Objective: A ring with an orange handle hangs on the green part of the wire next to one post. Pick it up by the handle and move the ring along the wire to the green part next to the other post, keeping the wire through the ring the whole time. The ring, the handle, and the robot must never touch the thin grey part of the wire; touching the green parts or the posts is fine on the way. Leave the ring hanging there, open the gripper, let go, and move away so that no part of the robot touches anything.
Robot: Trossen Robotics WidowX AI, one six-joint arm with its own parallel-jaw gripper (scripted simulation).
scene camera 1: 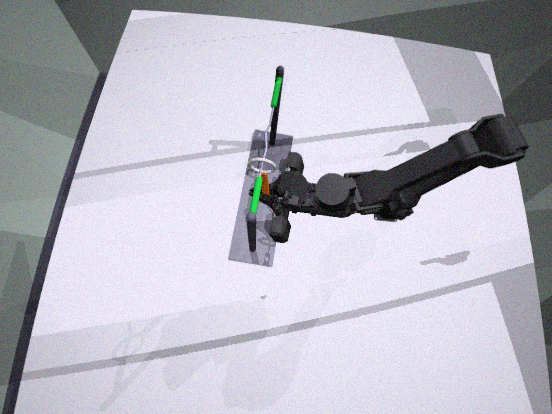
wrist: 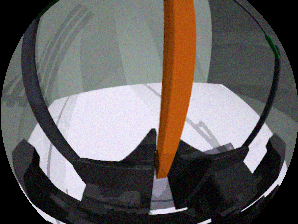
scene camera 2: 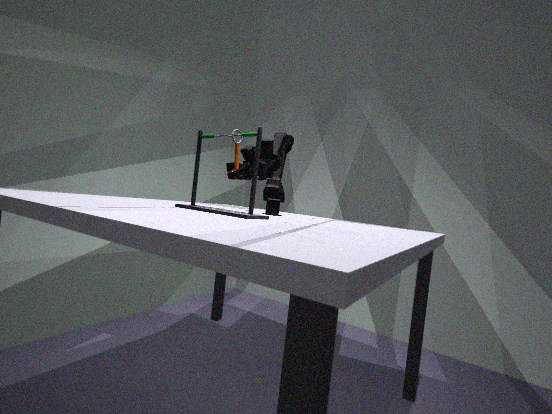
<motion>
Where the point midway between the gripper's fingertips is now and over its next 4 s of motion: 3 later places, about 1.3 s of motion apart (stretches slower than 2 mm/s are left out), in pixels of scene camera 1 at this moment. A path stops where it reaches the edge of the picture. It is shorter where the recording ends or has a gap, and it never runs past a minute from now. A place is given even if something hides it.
The gripper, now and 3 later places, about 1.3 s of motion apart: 249,192; 246,207; 253,213; 288,219
</motion>
